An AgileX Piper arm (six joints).
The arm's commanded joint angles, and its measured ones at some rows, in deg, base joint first. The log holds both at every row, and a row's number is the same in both.
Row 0, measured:
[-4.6 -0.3 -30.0 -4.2 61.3 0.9]
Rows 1 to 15, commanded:
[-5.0 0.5 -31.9 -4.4 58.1 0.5]
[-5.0 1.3 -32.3 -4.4 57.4 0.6]
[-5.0 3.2 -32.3 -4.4 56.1 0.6]
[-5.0 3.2 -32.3 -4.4 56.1 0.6]
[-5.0 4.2 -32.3 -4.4 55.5 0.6]
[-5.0 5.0 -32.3 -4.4 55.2 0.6]
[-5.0 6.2 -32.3 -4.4 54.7 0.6]
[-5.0 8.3 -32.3 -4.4 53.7 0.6]
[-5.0 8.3 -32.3 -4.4 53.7 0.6]
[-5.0 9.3 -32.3 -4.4 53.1 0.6]
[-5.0 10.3 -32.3 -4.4 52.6 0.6]
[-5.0 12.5 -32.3 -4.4 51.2 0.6]
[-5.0 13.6 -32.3 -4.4 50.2 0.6]
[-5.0 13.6 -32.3 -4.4 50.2 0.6]
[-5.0 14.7 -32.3 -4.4 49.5 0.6]
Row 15, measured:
[-4.6 12.3 -32.0 -4.2 52.5 0.9]
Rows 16 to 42, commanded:
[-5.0 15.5 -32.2 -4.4 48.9 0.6]
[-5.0 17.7 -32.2 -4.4 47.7 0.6]
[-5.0 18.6 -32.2 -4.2 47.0 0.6]
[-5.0 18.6 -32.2 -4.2 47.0 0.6]
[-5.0 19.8 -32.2 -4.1 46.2 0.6]
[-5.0 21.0 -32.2 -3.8 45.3 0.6]
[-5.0 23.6 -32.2 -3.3 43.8 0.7]
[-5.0 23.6 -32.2 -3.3 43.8 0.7]
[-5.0 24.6 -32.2 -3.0 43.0 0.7]
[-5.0 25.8 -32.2 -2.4 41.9 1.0]
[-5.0 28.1 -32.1 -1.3 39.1 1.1]
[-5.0 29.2 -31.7 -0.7 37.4 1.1]
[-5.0 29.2 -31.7 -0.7 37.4 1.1]
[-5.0 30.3 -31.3 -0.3 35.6 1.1]
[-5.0 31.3 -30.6 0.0 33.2 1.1]
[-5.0 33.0 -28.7 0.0 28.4 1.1]
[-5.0 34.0 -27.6 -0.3 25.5 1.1]
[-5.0 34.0 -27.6 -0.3 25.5 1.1]
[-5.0 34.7 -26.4 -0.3 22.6 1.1]
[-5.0 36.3 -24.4 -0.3 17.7 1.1]
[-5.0 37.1 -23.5 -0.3 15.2 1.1]
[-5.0 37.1 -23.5 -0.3 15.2 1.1]
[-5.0 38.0 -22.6 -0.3 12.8 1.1]
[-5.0 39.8 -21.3 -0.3 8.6 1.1]
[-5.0 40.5 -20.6 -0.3 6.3 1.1]
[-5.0 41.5 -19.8 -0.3 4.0 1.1]
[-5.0 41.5 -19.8 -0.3 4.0 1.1]
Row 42, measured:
[-4.6 39.7 -21.4 0.0 11.3 1.1]
